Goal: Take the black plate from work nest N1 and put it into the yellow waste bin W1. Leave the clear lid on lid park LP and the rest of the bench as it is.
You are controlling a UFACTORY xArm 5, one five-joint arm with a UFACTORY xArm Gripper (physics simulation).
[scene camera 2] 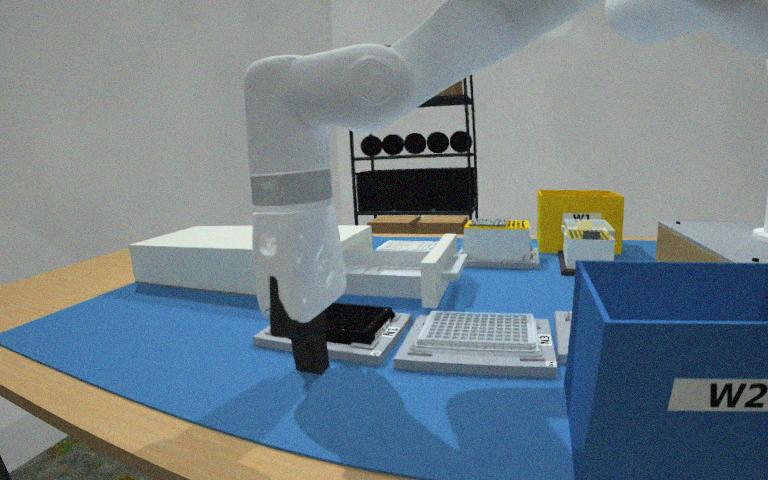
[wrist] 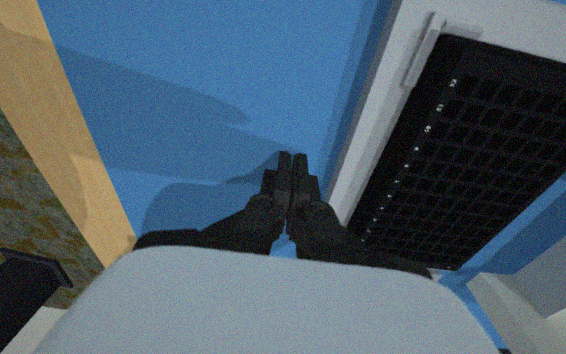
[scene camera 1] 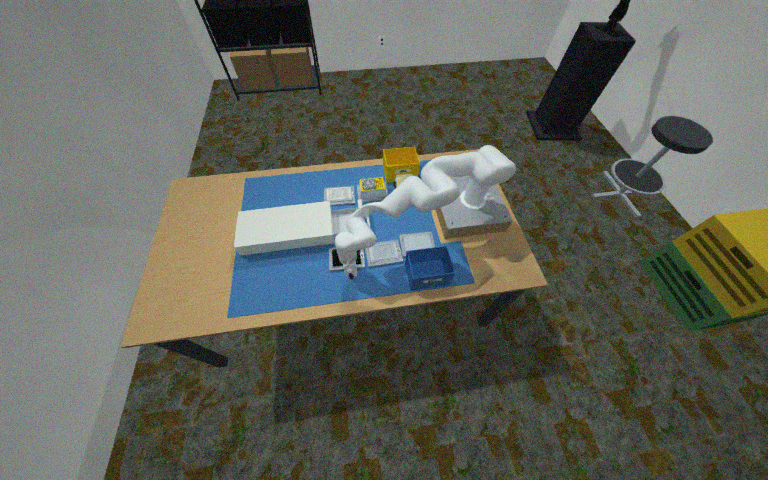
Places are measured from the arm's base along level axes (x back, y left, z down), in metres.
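Pixels of known places: gripper, between the fingertips: (scene camera 2: 312,369) (wrist: 289,172) (scene camera 1: 351,274); arm's base, origin of its link: (scene camera 1: 472,200).
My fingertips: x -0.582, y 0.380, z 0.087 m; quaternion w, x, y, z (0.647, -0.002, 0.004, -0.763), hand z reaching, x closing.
For each thing: its middle in the pictures, then the offset to it from my fingertips. "spot": a spot on its surface instead.
- black plate, middle of its body: (wrist: 452,190) (scene camera 2: 333,320) (scene camera 1: 346,256) dz -0.019, dx -0.029, dy -0.084 m
- grey work nest N1, middle of its body: (wrist: 440,178) (scene camera 2: 334,328) (scene camera 1: 346,257) dz -0.009, dx -0.029, dy -0.084 m
- yellow waste bin W1, middle of its body: (scene camera 2: 577,219) (scene camera 1: 400,164) dz -0.060, dx +0.229, dy -0.648 m
- white plate, middle of its body: (scene camera 2: 479,332) (scene camera 1: 383,251) dz -0.019, dx +0.143, dy -0.111 m
- blue bin W2, middle of its body: (scene camera 2: 692,362) (scene camera 1: 428,268) dz -0.060, dx +0.342, dy -0.009 m
- long white cabinet, a spot on its surface: (scene camera 2: 192,243) spot: dz -0.084, dx -0.373, dy -0.137 m
- yellow-topped box, middle of its body: (scene camera 2: 497,237) (scene camera 1: 372,187) dz -0.045, dx +0.078, dy -0.488 m
The black plate (scene camera 1: 336,259) (scene camera 2: 359,322) (wrist: 465,165) sits flat in the grey work nest N1 (scene camera 2: 362,355) (wrist: 382,120). My gripper (scene camera 1: 351,275) (scene camera 2: 311,367) (wrist: 289,172) is shut with nothing between its fingers. It points down, low over the blue mat, just off the nest's long side toward the table's near edge. In scene camera 2 it hides part of the plate and nest. The yellow waste bin W1 (scene camera 1: 396,165) (scene camera 2: 552,220) stands at the back of the bench. I cannot make out the clear lid or the LP label.
A white plate (scene camera 1: 384,253) (scene camera 2: 481,331) sits in nest N3 beside N1. The blue bin W2 (scene camera 1: 428,266) (scene camera 2: 668,350) stands at the right front. A long white cabinet (scene camera 1: 286,226) (scene camera 2: 192,243) with an open drawer lies behind N1. A yellow-topped box (scene camera 1: 372,187) (scene camera 2: 497,240) stands near W1.
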